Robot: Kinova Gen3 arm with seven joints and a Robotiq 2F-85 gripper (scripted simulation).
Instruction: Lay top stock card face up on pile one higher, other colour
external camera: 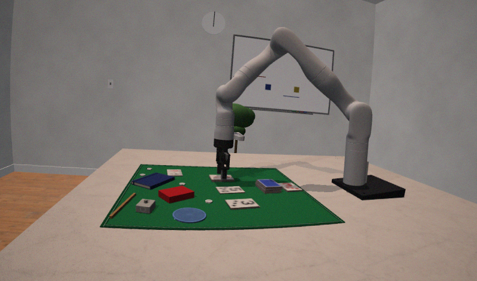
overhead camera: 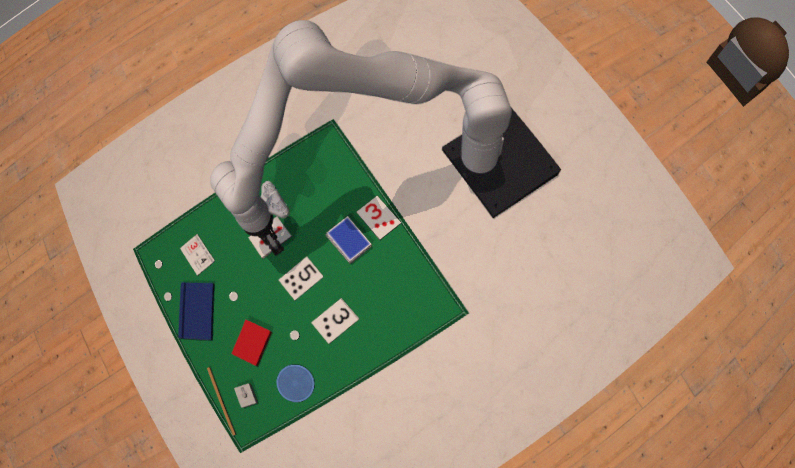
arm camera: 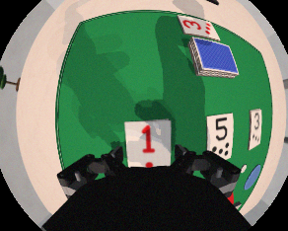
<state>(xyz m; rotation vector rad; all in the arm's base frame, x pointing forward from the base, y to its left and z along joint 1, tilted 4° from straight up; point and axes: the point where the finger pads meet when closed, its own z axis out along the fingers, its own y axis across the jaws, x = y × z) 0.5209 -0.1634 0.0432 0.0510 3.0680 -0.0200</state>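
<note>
Right now the card is 1 cm below my hand. From my hand the other things lie so: book (26 cm ahead, 3 cm to the left, 2 cm below); green mat (4 cm ahead, 11 cm to the left, 3 cm below); red box (19 cm ahead, 18 cm to the left, 1 cm below).
</note>
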